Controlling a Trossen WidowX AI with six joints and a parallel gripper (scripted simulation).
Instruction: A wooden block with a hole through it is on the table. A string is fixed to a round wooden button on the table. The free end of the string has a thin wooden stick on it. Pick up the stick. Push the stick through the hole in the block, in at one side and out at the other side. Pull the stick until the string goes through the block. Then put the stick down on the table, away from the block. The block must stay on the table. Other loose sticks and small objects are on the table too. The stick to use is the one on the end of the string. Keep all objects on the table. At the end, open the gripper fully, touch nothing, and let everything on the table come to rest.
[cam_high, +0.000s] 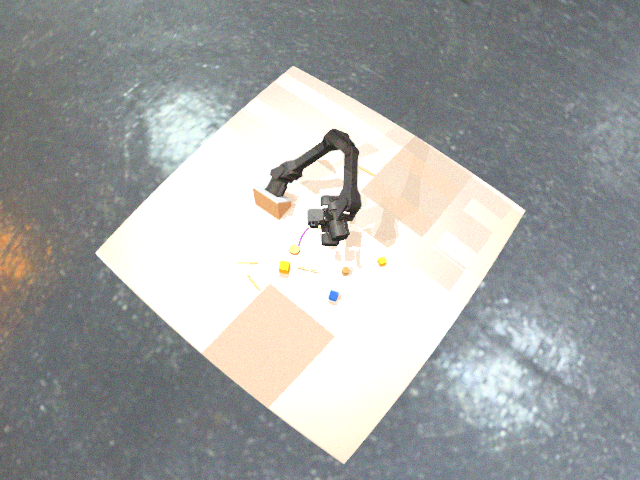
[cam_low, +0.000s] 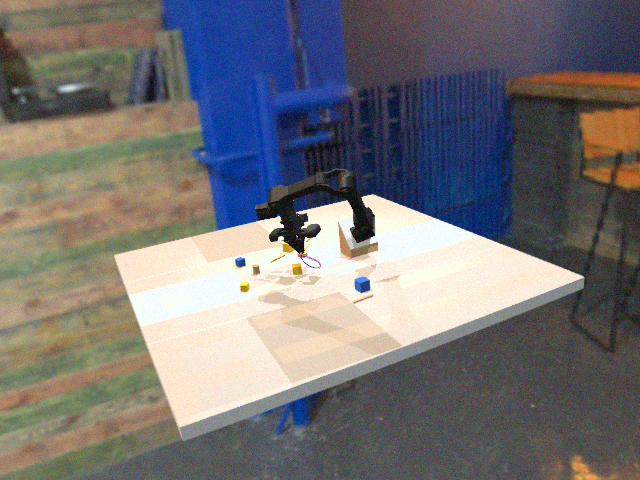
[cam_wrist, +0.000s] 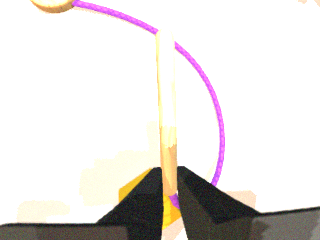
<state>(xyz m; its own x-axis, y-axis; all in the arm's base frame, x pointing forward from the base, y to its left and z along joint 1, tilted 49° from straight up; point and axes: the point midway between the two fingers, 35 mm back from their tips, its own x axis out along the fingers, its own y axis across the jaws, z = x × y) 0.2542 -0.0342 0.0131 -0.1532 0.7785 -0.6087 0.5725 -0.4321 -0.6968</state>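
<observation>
Now: gripper tip 5 cm above the yellow cube, 3 cm short of it and 2 cm to the right of it. Also, from my gripper tip: round wooden button 12 cm to the right, 6 cm behind, 5 cm below; then small wooden cylinder 15 cm ahead, 9 cm to the right, 5 cm below.
</observation>
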